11 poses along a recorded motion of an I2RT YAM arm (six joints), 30 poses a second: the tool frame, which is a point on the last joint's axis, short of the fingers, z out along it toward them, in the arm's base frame.
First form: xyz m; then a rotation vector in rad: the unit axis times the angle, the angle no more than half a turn.
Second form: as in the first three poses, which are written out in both.
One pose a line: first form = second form
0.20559 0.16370 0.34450 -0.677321 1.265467 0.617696 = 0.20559 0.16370 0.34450 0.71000 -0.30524 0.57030 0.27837
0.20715 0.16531 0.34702 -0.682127 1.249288 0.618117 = 0.20715 0.16531 0.34702 0.71379 -0.30786 0.56383 0.27897
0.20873 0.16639 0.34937 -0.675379 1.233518 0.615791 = 0.20873 0.16639 0.34937 0.71957 -0.30549 0.55795 0.27854
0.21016 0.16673 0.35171 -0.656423 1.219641 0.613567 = 0.21016 0.16673 0.35171 0.72660 -0.29772 0.55316 0.27828
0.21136 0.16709 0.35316 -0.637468 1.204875 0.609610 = 0.21136 0.16709 0.35316 0.73399 -0.28994 0.54801 0.27727
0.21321 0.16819 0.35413 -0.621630 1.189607 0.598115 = 0.21321 0.16819 0.35413 0.74201 -0.28360 0.54271 0.27287
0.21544 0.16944 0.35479 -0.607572 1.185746 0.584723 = 0.21544 0.16944 0.35479 0.74684 -0.27769 0.54194 0.26725
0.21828 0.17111 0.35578 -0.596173 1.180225 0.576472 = 0.21828 0.17111 0.35578 0.75100 -0.27291 0.54027 0.26389
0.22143 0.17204 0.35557 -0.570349 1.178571 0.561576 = 0.22143 0.17204 0.35557 0.75684 -0.26166 0.54070 0.25764
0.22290 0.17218 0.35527 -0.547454 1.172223 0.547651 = 0.22290 0.17218 0.35527 0.76326 -0.25176 0.53909 0.25186
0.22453 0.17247 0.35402 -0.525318 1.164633 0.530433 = 0.22453 0.17247 0.35402 0.77018 -0.24221 0.53698 0.24457
